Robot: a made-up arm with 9 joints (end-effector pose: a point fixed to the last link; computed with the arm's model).
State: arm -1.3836 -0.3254 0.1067 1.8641 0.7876 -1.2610 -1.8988 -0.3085 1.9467
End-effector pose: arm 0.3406 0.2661 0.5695 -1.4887 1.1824 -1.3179
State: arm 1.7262 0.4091 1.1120 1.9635 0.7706 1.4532 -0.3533 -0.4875 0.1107
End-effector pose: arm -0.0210 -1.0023 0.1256 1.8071 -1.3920 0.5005
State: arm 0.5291 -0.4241 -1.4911 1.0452 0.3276 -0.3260 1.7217 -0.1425 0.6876
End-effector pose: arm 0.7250 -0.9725 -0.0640 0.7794 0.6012 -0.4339
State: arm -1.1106 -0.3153 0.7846 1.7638 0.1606 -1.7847 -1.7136 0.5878 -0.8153
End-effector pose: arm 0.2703 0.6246 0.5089 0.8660 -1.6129 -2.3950
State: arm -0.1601 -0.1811 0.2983 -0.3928 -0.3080 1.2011 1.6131 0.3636 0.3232
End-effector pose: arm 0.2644 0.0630 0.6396 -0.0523 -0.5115 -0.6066
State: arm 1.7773 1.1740 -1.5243 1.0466 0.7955 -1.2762 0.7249 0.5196 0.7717
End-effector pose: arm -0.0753 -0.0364 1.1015 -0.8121 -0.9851 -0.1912
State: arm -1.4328 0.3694 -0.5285 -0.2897 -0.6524 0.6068 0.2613 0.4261 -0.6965
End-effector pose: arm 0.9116 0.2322 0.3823 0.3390 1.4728 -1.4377
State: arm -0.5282 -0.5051 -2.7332 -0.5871 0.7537 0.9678 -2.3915 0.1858 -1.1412
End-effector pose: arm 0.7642 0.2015 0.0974 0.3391 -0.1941 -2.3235
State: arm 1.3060 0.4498 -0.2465 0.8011 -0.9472 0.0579 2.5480 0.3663 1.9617
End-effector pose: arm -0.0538 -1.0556 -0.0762 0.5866 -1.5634 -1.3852
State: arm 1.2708 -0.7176 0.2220 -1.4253 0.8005 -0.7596 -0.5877 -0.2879 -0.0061
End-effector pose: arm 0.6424 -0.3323 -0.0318 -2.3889 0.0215 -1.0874
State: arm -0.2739 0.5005 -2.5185 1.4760 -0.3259 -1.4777 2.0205 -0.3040 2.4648
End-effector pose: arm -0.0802 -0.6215 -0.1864 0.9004 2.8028 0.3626
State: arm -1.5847 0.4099 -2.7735 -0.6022 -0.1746 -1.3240 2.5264 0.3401 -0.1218
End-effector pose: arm 0.3775 0.4179 -0.5931 -2.7176 -0.9034 0.0254
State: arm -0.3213 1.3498 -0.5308 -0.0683 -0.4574 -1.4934 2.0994 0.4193 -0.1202
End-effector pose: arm 0.1102 0.5334 -0.5284 -1.6157 1.1716 0.6604
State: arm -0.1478 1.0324 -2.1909 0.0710 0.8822 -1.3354 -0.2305 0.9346 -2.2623
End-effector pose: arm 0.8738 -0.1980 -0.3856 0.2447 -2.4443 -0.1305
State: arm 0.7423 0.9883 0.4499 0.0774 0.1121 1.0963 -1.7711 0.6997 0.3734
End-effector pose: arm 0.2548 -0.8159 -0.3005 1.0894 1.9836 -1.4930
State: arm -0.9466 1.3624 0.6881 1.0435 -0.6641 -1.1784 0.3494 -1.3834 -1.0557
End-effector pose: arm -0.1065 0.0982 -0.4926 -1.4095 -1.1736 0.8436
